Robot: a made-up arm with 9 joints.
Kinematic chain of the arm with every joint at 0, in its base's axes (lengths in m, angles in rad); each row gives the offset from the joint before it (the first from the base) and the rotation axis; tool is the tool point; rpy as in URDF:
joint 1: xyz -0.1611 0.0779 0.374 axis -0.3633 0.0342 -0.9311
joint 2: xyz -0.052 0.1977 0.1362 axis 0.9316 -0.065 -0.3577
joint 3: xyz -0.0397 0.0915 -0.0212 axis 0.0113 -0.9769 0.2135
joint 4: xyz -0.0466 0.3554 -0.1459 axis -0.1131 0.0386 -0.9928
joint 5: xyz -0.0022 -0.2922 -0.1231 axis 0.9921 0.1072 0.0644
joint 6: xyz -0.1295 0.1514 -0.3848 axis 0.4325 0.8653 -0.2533
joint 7: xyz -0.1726 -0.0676 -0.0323 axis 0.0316 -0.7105 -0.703
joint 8: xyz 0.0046 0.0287 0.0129 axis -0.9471 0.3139 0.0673
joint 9: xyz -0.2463 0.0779 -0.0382 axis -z
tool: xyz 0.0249 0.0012 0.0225 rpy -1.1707 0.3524 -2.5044
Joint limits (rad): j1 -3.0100..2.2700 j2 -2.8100..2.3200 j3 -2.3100..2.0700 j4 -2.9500..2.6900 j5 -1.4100..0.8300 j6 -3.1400..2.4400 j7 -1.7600..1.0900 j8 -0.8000..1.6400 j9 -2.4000..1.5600
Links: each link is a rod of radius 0.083 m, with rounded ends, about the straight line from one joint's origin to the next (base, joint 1, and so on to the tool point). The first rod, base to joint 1, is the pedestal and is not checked.
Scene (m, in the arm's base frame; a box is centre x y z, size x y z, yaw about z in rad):
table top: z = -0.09
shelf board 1: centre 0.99 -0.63 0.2 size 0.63 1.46 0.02 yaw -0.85
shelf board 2: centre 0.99 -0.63 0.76 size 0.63 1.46 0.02 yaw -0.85
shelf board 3: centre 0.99 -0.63 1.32 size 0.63 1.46 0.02 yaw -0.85
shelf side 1: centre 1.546 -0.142 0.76 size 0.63 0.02 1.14 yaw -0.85
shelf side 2: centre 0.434 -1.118 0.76 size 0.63 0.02 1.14 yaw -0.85
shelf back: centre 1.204 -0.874 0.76 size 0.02 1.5 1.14 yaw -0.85
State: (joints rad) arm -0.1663 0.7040 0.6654 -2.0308 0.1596 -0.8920 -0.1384 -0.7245 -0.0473
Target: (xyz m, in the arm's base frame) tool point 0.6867 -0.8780 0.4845
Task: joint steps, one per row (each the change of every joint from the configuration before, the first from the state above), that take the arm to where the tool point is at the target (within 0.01 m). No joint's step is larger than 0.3 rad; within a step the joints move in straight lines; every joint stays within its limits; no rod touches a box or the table.
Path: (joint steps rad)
1: 0.2516 0.0250 0.0815 -0.0071 0.0472 0.0958 -0.0204 -0.0072 -0.0094
2: 0.2517 0.0250 0.0814 -0.0071 0.0472 0.0957 -0.0204 -0.0072 -0.0093
3: 0.2516 0.0251 0.0815 -0.0071 0.0472 0.0958 -0.0203 -0.0071 -0.0094
4: 0.2517 0.0250 0.0814 -0.0071 0.0472 0.0957 -0.0204 -0.0072 -0.0093
5: 0.2516 0.0250 0.0815 -0.0071 0.0473 0.0958 -0.0204 -0.0072 -0.0094
6: 0.2516 0.0250 0.0815 -0.0071 0.0472 0.0957 -0.0204 -0.0072 -0.0093
7: 0.0963 -0.0352 -0.1394 -0.0095 -0.2570 -0.2572 0.0659 0.0229 0.0131
8: 0.0963 -0.0352 -0.1394 -0.0094 -0.2569 -0.2572 0.0659 0.0229 0.0131
9: 0.0962 -0.0353 -0.1394 -0.0094 -0.2570 -0.2573 0.0659 0.0229 0.0131

